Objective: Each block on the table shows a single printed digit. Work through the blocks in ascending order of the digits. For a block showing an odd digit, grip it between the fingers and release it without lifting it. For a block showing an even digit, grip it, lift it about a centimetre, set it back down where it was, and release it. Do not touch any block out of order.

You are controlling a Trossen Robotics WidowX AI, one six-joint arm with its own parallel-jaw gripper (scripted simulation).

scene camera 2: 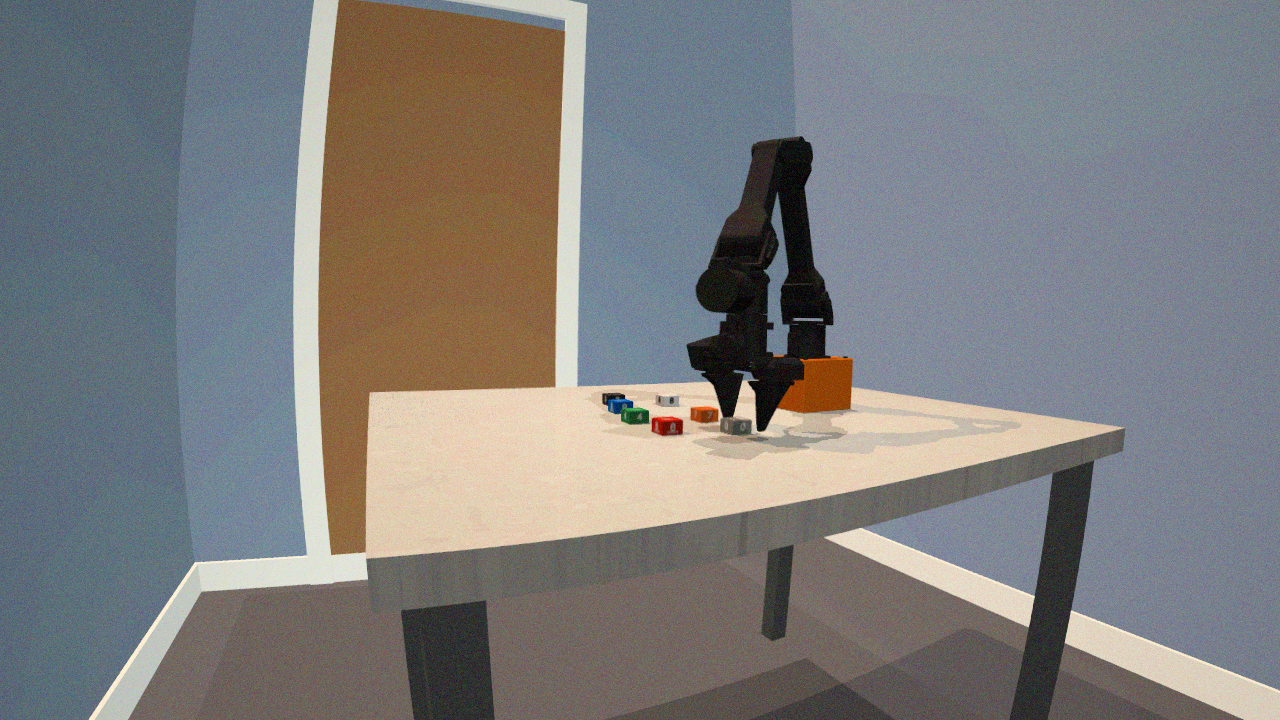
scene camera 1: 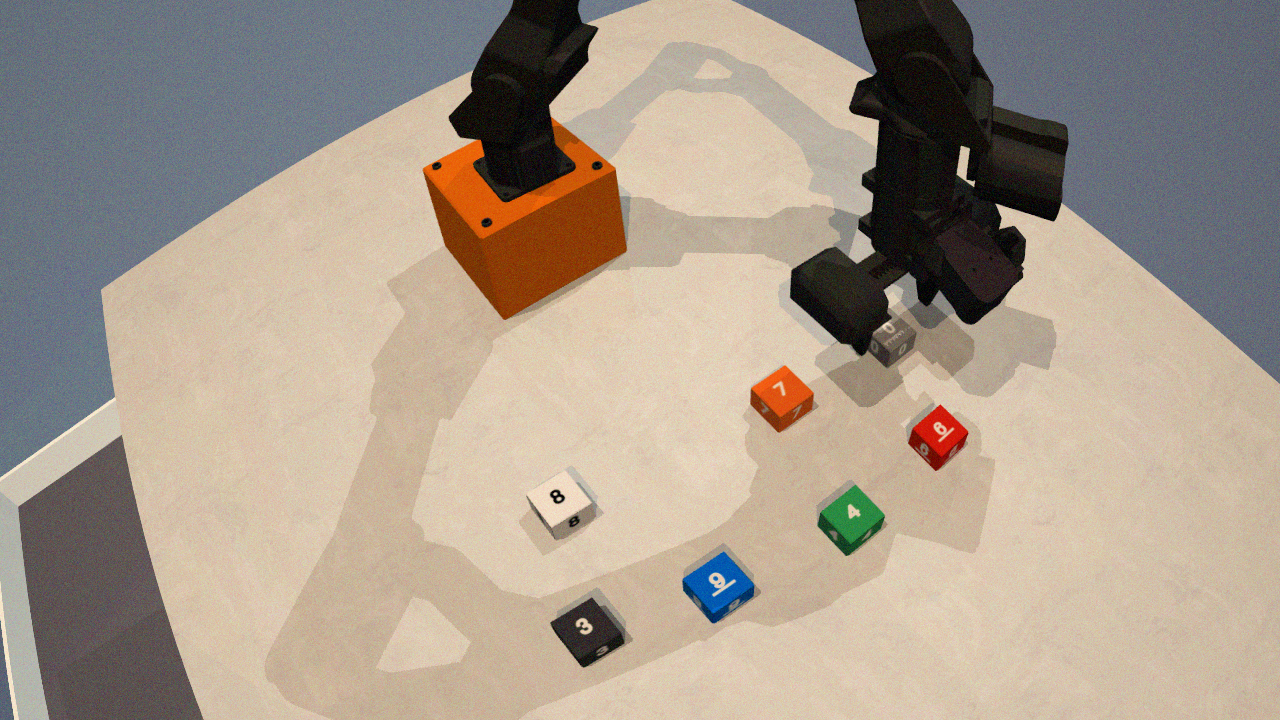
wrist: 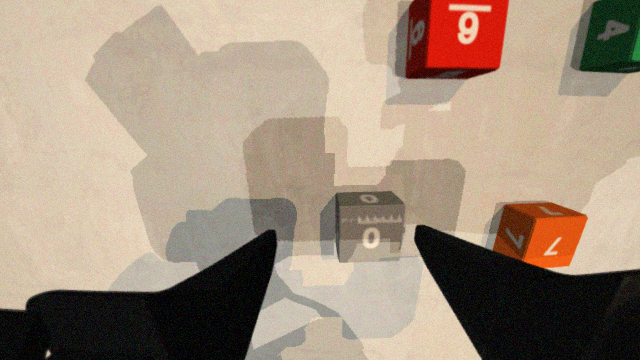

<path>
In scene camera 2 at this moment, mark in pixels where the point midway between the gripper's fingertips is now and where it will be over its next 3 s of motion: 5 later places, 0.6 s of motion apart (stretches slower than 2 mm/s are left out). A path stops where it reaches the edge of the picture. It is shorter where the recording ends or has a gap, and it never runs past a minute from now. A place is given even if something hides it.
My gripper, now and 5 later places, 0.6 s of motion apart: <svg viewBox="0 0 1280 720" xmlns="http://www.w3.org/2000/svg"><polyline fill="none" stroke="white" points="743,426 744,421 743,418 743,427 745,385 723,342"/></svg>
</path>
